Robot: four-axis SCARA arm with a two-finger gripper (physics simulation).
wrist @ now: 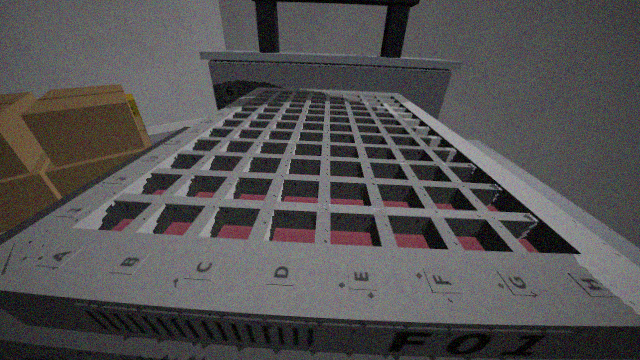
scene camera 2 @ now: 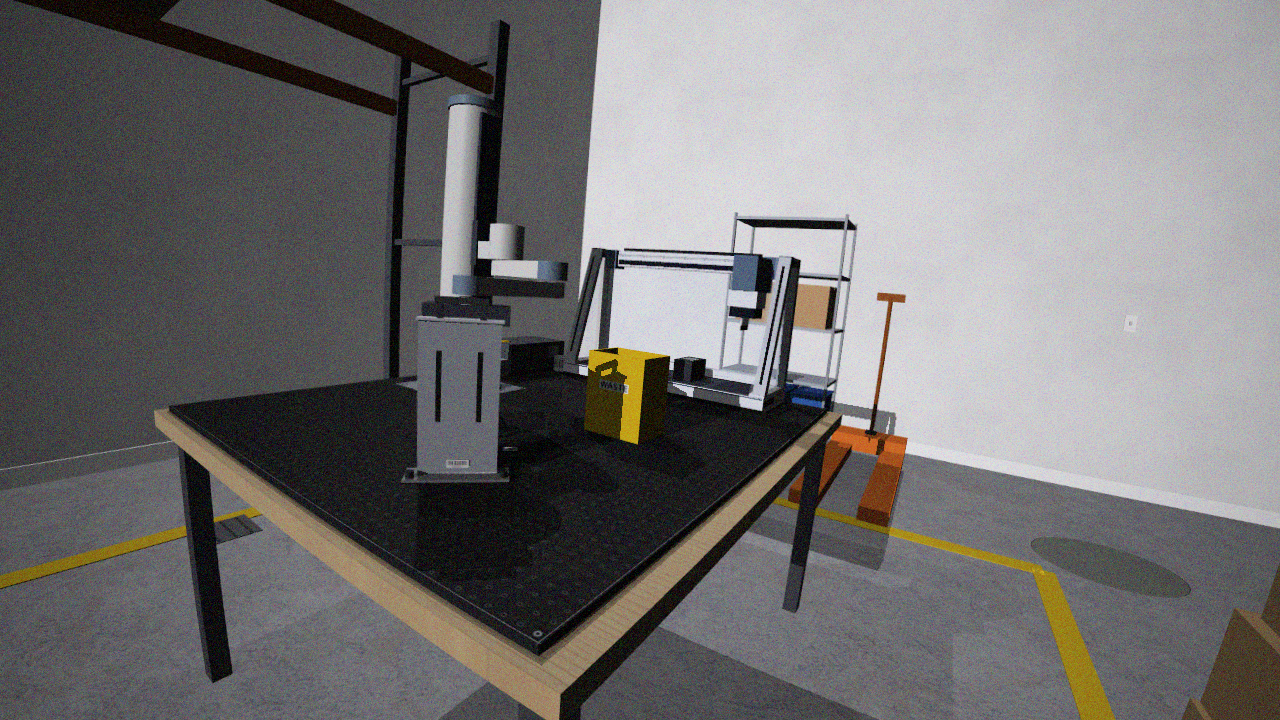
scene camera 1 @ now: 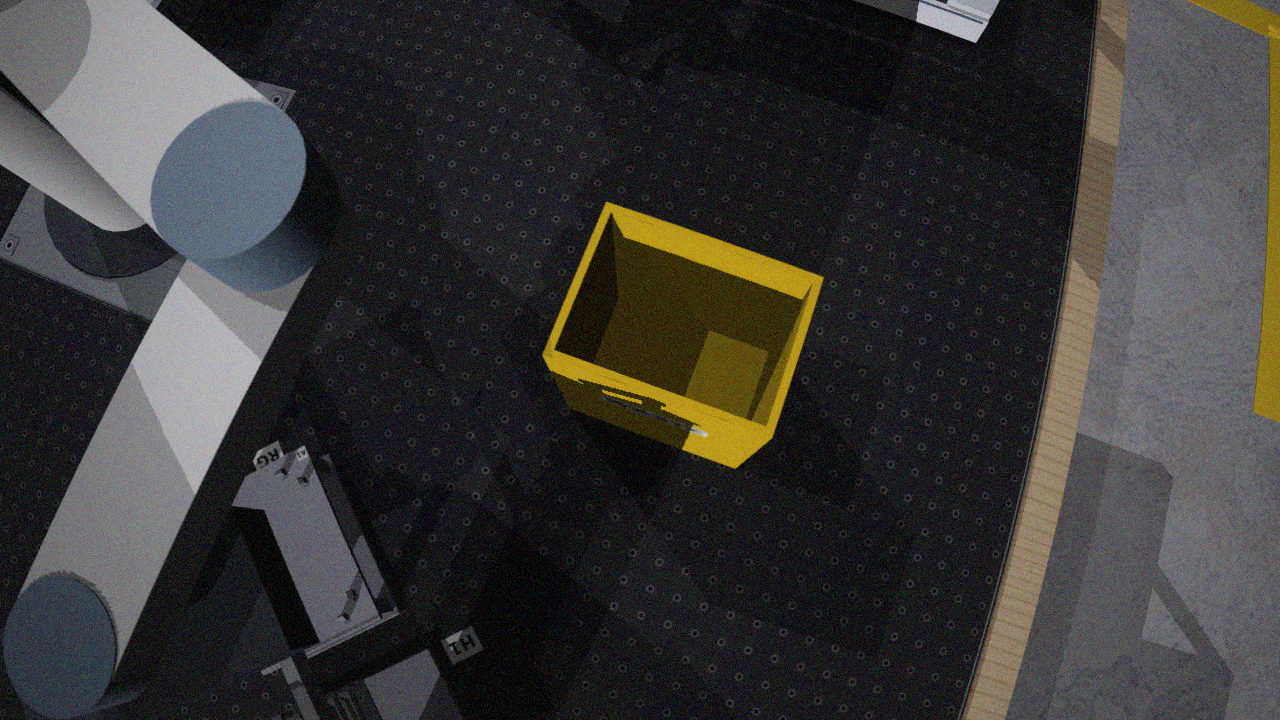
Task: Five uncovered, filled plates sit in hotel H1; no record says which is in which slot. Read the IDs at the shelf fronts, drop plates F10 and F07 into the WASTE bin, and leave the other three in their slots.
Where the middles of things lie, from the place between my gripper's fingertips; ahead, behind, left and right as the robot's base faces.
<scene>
The plate F01 (wrist: pixel 291 216) is 10 mm behind my hand, 20 mm to the left of it and 10 mm above it. The rest, counted from my hand: H1 label (scene camera 1: pixel 465 643) (10 mm ahead, 130 mm to the left, 240 mm below).
</scene>
